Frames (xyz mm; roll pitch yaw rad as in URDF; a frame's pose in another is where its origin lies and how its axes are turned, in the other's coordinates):
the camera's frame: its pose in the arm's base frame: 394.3 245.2 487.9 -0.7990 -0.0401 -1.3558
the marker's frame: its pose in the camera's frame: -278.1 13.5 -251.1 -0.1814 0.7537 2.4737
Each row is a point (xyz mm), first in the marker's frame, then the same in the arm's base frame.
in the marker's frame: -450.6 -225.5 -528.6
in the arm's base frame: 184.9 -248.3 404.9
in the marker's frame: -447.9 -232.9 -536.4
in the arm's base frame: 185.6 -255.9 396.8
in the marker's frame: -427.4 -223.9 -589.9
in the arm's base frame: 143.2 -284.6 369.6
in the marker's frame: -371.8 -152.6 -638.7
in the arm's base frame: 44.5 -269.1 345.6
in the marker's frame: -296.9 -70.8 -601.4
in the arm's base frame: -20.6 -172.5 334.8
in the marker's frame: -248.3 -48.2 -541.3
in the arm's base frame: -19.1 -92.9 322.7
